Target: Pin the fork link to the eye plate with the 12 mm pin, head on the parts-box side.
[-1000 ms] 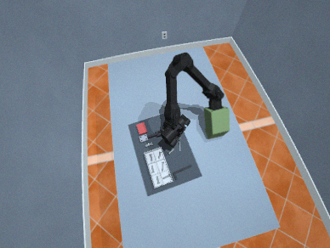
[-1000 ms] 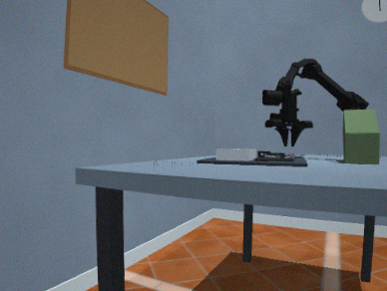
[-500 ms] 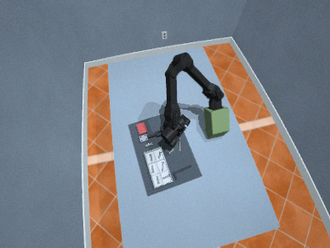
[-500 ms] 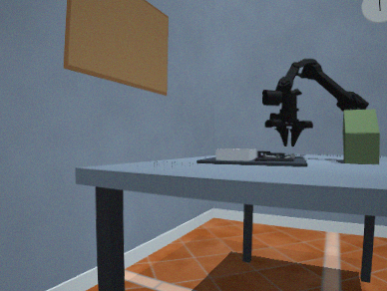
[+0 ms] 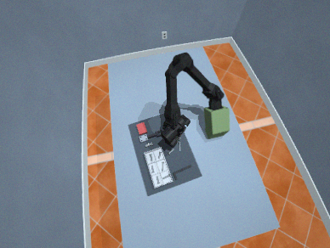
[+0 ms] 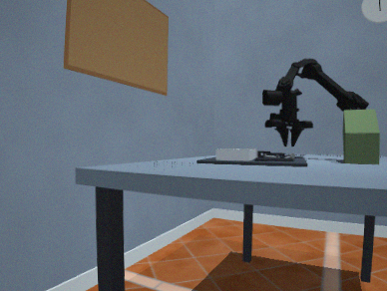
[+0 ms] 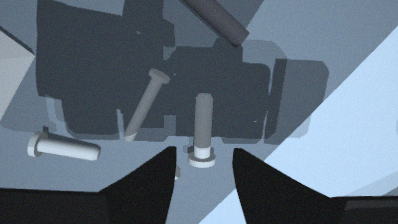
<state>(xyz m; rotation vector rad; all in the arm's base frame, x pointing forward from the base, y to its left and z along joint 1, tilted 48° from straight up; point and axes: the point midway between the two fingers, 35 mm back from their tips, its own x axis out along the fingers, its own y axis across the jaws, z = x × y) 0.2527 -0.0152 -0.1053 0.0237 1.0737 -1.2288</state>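
Now: the thin headed pin 4 cm ahead of my hand, 2 cm to the left of it and 7 cm below it. Round my hand: thick headed pin (18 cm ahead, 7 cm below); then dark mat (11 cm ahead, 4 cm to the left, 8 cm below); then eye plate (13 cm ahead, 5 cm to the right, 7 cm below).
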